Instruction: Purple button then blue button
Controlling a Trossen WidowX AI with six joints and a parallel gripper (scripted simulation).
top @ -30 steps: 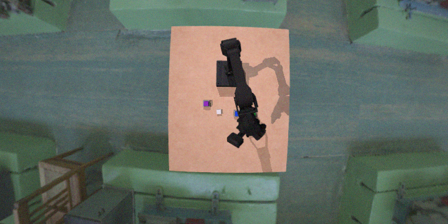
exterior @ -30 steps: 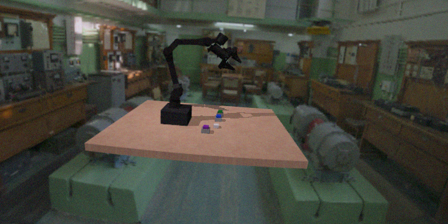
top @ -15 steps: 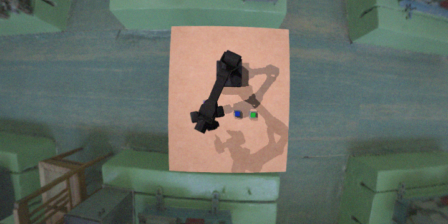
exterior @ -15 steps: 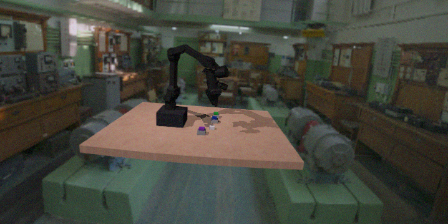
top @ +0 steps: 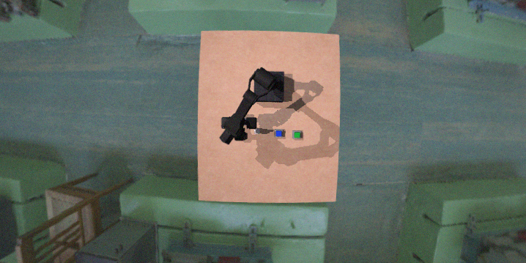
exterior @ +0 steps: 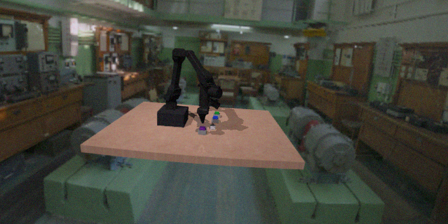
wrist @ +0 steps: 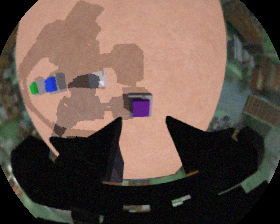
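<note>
Now: gripper tip 4 cm above the purple button. Round my gripper tip: blue button (22 cm to the left, 7 cm ahead, 4 cm below); green button (34 cm to the left, 8 cm ahead, 4 cm below); small white block (9 cm to the left, 7 cm below, 6 cm ahead).
</note>
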